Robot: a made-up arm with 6 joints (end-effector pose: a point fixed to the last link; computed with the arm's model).
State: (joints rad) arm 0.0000 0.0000 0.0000 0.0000 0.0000 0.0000
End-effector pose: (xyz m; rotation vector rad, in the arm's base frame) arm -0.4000 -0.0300 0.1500 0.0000 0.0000 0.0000
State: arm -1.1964 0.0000 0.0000 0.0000 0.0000 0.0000
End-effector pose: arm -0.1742 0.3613 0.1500 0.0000 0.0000 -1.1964
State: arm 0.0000 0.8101 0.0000 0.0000 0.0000 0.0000
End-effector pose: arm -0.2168 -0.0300 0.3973 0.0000 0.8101 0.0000
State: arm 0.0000 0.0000 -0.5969 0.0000 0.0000 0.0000
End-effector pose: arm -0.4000 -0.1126 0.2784 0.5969 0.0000 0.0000
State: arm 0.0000 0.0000 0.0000 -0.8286 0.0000 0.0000
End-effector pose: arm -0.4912 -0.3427 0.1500 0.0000 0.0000 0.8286
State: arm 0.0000 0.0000 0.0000 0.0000 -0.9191 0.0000
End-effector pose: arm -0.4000 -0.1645 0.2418 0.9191 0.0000 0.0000
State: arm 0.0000 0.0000 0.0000 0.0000 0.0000 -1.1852
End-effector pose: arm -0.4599 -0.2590 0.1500 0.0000 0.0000 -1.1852
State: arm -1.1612 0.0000 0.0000 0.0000 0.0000 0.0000
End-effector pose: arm -0.1868 0.3550 0.1500 0.0000 0.0000 -1.1612
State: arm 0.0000 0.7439 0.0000 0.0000 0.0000 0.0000
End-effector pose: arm -0.2387 -0.0300 0.3835 0.0000 0.7439 0.0000
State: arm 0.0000 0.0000 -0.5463 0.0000 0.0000 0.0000
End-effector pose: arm -0.4000 -0.1028 0.2697 0.5463 0.0000 0.0000
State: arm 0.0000 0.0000 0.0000 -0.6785 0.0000 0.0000
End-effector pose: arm -0.4945 -0.2821 0.1500 0.0000 0.0000 0.6785
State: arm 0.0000 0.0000 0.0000 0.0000 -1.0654 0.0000
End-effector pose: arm -0.4000 -0.1913 0.2436 1.0654 0.0000 0.0000
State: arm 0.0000 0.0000 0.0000 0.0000 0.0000 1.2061
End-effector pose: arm -0.5941 0.1118 0.1500 0.0000 0.0000 1.2061
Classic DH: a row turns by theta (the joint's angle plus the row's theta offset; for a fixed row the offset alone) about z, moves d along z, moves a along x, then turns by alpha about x. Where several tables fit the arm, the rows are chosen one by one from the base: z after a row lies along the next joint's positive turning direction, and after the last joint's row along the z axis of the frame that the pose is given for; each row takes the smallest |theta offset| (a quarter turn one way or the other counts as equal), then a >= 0, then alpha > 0; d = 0 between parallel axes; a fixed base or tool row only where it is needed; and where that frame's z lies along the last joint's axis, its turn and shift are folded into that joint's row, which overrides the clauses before.
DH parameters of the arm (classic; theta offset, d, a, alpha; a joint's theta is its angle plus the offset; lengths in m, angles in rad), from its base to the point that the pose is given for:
joint 1: 0 0.06 -0.02 -1.5708
joint 2: -1.5708 -0.28 0.02 1.5708
joint 3: -1.5708 0.07 0.01 1.5708
joint 4: 0 0.02 -0.1 -1.5708
joint 5: 0 0.51 -0.09 -1.5708
joint 6: -1.2341 0 -0.2119 0
tool (fixed): 2.8049 0.09 0 0

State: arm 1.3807 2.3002 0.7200 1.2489 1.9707 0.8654
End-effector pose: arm 0.1127 -0.3267 0.4975 1.8903 -0.2401 -0.0324
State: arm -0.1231 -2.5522 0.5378 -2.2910 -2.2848 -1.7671
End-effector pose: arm -0.3030 -0.7163 0.0664 -0.0793 -0.0613 -1.1847
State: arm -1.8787 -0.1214 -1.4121 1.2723 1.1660 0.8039
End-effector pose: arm 0.0318 -0.0220 0.5220 1.2174 0.0294 -1.2858
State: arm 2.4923 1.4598 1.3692 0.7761 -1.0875 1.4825
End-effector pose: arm 0.3132 -0.3595 0.3732 0.8384 -0.5517 -2.1734
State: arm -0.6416 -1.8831 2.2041 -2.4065 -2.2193 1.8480
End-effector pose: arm -0.2799 0.2448 0.4580 0.6026 -0.8003 0.4084
